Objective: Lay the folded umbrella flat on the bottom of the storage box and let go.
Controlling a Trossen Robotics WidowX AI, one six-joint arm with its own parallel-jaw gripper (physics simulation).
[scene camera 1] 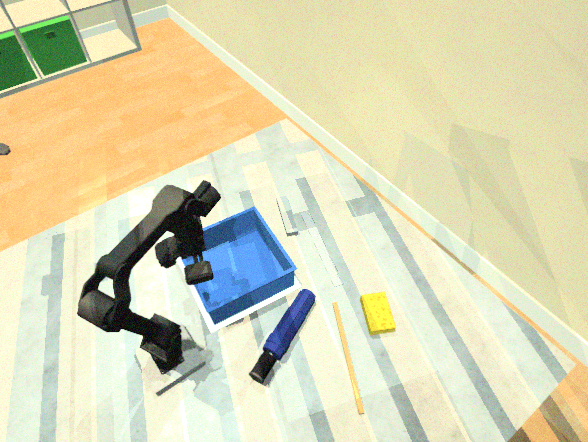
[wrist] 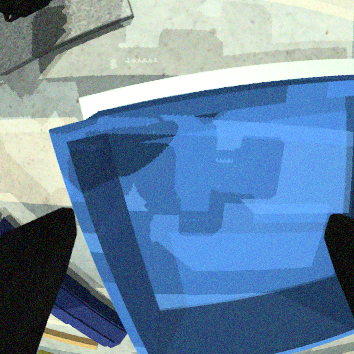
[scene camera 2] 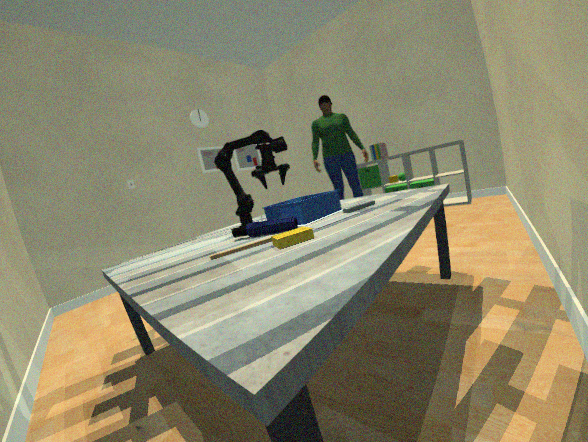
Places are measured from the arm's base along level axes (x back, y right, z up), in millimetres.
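Where they show: gripper, fingertip midpoint: (wrist: 206,225) (scene camera 2: 275,187); arm's base, origin of the base link: (scene camera 1: 168,357).
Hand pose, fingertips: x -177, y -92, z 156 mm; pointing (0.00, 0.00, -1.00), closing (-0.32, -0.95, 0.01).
Note:
Things, the pixels of their top centre, and the offset from my fingertips.
- blue storage box, middle of its top: (wrist: 276,270) (scene camera 1: 233,254) (scene camera 2: 300,198) dx -109, dy -36, dz -81 mm
- yellow sponge, middle of its top: (scene camera 1: 378,310) (scene camera 2: 291,232) dx -349, dy +322, dz -149 mm
- thin wooden stick, middle of its top: (scene camera 1: 347,352) (scene camera 2: 254,242) dx -208, dy +356, dz -167 mm
- small grey bar, middle of its top: (scene camera 1: 286,213) (scene camera 2: 359,204) dx -357, dy -122, dz -161 mm
The folded umbrella, dark blue with a black handle (scene camera 1: 289,325) (scene camera 2: 272,227) (wrist: 87,312), lies on the table beside the storage box, outside it. In the wrist view part of it shows at the lower left, partly behind a finger. The blue storage box (scene camera 1: 255,300) (scene camera 2: 315,207) (wrist: 107,210) stands upright on the table, and its bottom shows bare in the wrist view. My gripper (scene camera 2: 275,186) (wrist: 206,225) is open and empty, pointing down above the box. In scene camera 1 the gripper is seen from above, over the box's left side, and its two fingertips cannot be told apart.
A yellow sponge (scene camera 1: 378,313) (scene camera 2: 293,237) and a thin wooden stick (scene camera 1: 347,355) (scene camera 2: 240,248) lie on the table past the umbrella. A small grey bar (scene camera 1: 287,219) (scene camera 2: 359,206) lies beyond the box. A white border runs along the box's base. A person (scene camera 2: 334,135) stands behind the table.

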